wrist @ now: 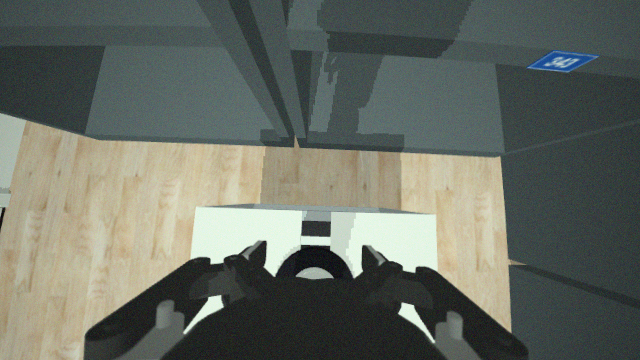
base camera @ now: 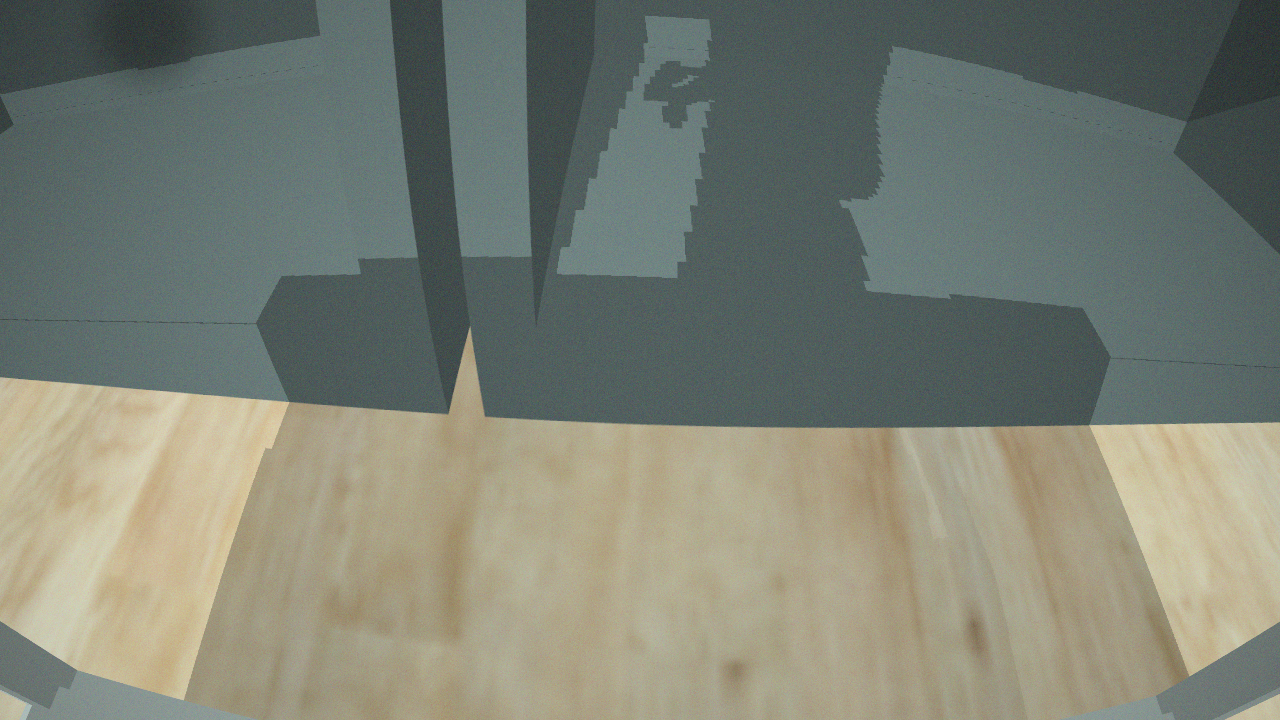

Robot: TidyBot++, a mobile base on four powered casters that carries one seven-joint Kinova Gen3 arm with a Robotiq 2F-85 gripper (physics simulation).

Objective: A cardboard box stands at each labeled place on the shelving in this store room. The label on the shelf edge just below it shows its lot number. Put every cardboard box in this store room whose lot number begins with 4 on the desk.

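Note:
The grey shelving stands across the top of both views, with two units side by side and a narrow gap between their posts. A blue label is on a shelf edge at the upper right of the wrist view; it is slanted and blurred, seems to start 34, and its last digit is unclear. My gripper is open and empty, pointing down above my own base, in front of the shelving. No cardboard box shows in either view, and I cannot make out the desk.
My white base top lies below the gripper, close to the shelving's lower front edge. Another dark grey unit stands along the right side. A pale object shows at the left edge. Wooden floor lies between base and shelving.

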